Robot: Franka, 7 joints.
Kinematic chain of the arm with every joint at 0, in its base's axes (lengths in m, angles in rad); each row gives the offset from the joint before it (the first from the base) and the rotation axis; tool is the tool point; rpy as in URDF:
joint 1: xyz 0 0 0.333 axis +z
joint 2: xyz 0 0 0 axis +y
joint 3: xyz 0 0 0.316 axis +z
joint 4: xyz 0.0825 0 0 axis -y
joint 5: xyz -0.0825 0 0.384 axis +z
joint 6: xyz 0 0 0 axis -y
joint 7: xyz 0.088 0 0 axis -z
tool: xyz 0 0 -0.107 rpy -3.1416 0 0
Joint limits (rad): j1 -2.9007..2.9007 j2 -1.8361..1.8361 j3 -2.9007..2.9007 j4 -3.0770..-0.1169 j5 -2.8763..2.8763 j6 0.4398..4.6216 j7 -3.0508..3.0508
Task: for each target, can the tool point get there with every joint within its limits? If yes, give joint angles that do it. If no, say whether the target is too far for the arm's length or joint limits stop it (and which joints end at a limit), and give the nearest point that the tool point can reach.
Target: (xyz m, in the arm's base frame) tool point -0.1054 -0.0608 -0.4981
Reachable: no: joint limits stop it (at a limit: joint 2) | nearest point -0.1373 -0.0792 -0.3459 | short by 0.157 m
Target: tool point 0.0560 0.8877 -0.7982
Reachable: no: too far | nearest point 0.0356 0.5640 -0.2799 | short by 0.611 m
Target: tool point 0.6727 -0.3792 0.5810
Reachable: yes | joints 2.1566 -1.0880 -1.5788 -0.8466 -2.0061 1.5728 1.3804
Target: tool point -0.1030 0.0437 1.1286
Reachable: yes | joints -0.9844 -0.2669 0.3415 -0.3500 -2.2009 1.3834 1.8752
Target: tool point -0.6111 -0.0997 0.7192
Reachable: yes | joints -0.4619 -1.3156 -0.6720 -1.0279 1.7740 3.7174 -1.5540
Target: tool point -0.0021 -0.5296 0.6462
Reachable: yes | joints -1.1250 -0.2077 -0.3745 -2.1637 0.1872 3.3377 2.1822
